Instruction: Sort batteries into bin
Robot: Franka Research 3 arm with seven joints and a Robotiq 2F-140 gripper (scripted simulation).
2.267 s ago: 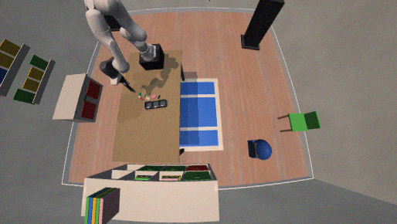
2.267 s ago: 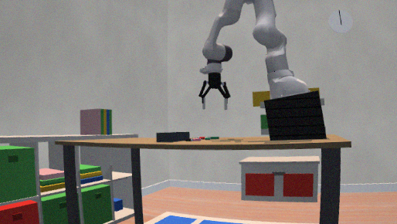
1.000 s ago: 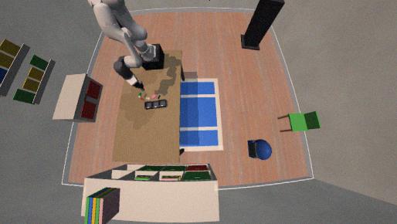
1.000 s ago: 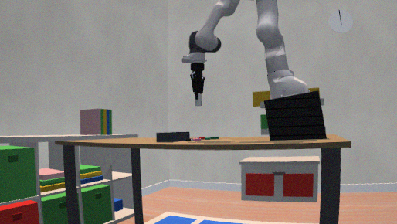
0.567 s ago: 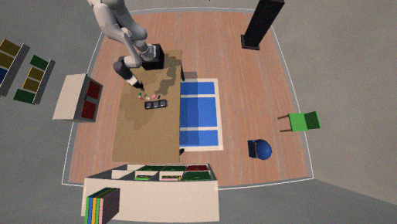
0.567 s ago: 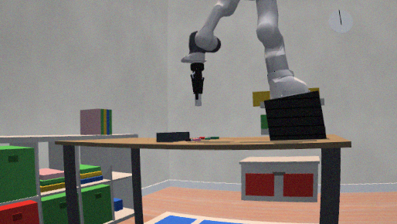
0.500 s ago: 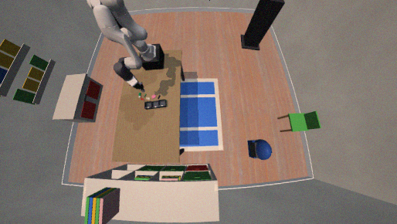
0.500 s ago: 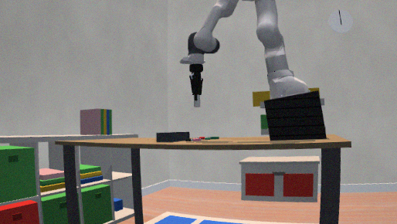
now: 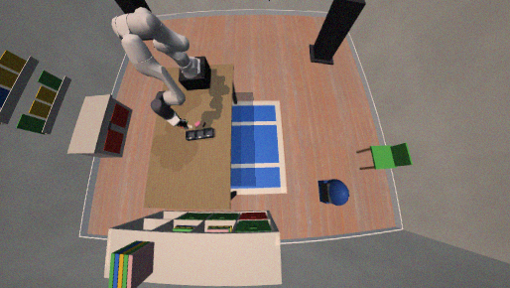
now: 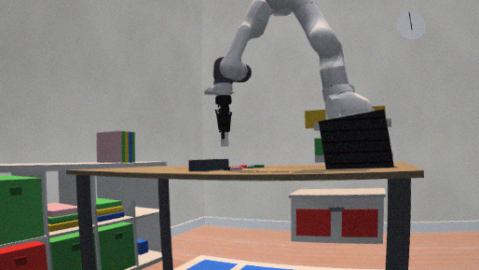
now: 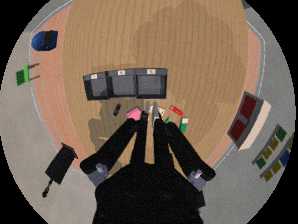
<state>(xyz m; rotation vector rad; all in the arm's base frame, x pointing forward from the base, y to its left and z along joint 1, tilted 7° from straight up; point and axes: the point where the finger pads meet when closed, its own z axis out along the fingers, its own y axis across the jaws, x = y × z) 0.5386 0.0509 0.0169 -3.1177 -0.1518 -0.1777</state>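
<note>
Right now my hand is 20 mm short of the tray, 90 mm to the right of it and 120 mm above it. Round my hand: pink block (80 mm behind, 40 mm to the left, 130 mm below); white spotted tile (50 mm behind, 30 mm to the right, 130 mm below); red battery (40 mm behind, 100 mm to the right, 130 mm below).
</note>
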